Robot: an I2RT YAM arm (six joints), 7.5 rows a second.
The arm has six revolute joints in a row. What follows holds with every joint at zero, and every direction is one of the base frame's.
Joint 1 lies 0.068 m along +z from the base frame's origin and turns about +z.
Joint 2 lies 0.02 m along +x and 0.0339 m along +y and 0.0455 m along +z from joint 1 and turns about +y.
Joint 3 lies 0.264 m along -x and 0.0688 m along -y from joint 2 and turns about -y.
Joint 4 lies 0.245 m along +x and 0.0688 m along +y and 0.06 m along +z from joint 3 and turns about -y.
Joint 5 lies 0.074 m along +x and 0.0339 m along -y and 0.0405 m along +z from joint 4 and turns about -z.
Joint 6 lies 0.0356 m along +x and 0.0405 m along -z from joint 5 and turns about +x.
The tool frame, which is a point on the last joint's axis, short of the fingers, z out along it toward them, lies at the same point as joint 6; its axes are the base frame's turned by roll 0, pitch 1.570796 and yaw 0 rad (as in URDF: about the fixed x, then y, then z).
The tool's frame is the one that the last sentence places.
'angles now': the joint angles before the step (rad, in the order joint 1, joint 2, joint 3, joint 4, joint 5, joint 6). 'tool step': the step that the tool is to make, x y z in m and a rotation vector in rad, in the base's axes. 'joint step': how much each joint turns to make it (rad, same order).
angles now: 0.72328 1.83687 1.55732 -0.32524 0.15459 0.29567
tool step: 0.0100 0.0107 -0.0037 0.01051 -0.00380 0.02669
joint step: 0.00125 0.05461 0.05272 0.01312 -0.02403 -0.01003
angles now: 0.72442 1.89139 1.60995 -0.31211 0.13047 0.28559
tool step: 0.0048 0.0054 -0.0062 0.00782 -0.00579 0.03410
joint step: -0.00043 0.02655 0.00715 0.03094 -0.02985 -0.01758
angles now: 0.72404 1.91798 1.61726 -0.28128 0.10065 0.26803
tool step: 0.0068 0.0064 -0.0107 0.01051 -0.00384 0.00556
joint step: 0.00005 0.03791 0.00613 0.04148 -0.00752 0.00147
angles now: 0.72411 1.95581 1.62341 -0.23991 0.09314 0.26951
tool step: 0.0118 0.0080 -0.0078 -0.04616 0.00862 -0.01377
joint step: -0.00190 0.06696 0.07700 -0.04520 0.02594 -0.01751
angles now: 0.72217 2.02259 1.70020 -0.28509 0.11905 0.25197
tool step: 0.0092 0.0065 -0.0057 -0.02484 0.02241 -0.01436
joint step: -0.00155 0.05598 0.07222 -0.05002 0.01264 0.00440
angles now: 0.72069 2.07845 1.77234 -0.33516 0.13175 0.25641
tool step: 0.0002 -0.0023 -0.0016 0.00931 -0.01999 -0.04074
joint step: -0.00125 -0.00891 -0.02667 0.03617 0.03551 0.01855
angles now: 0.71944 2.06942 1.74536 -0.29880 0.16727 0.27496
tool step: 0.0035 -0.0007 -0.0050 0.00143 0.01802 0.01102
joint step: -0.00742 0.01349 0.00517 -0.00427 -0.02250 -0.00042
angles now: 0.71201 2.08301 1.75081 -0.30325 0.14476 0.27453
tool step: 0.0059 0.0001 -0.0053 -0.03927 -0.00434 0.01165
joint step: -0.00735 0.02515 0.02305 -0.01460 0.00440 -0.03792
